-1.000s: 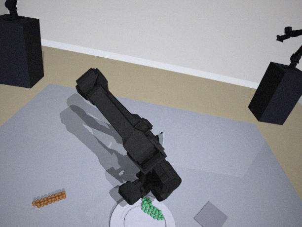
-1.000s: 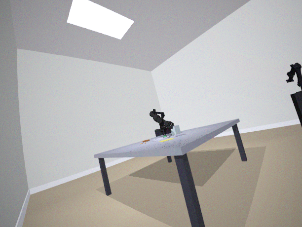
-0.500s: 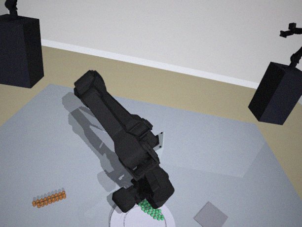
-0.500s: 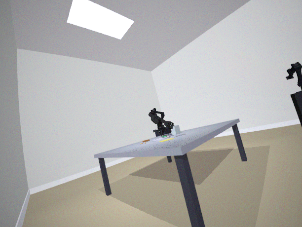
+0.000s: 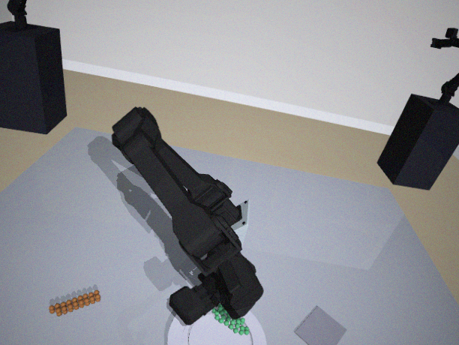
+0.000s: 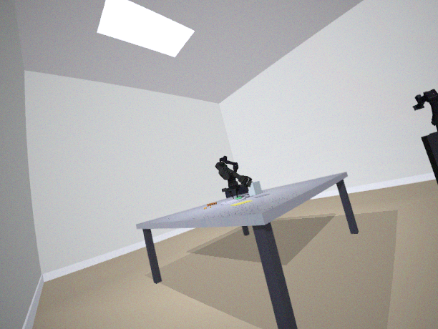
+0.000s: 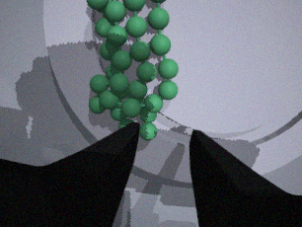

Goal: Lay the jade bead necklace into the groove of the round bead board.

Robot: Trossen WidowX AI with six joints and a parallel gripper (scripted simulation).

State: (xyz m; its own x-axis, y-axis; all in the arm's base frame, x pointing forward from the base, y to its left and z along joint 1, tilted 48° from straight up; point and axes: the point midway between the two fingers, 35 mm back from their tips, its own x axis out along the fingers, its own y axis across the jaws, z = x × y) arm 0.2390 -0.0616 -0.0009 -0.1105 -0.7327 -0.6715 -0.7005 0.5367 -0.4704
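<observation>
Right now my gripper tip is 60 mm short of the round bead board, 20 mm to the right of it and 10 mm above it. Also, from my gripper tip: yellow strip 260 mm ahead, 250 mm to the left, 20 mm below; then flat grey square 10 mm ahead, 260 mm to the left, 20 mm below.
</observation>
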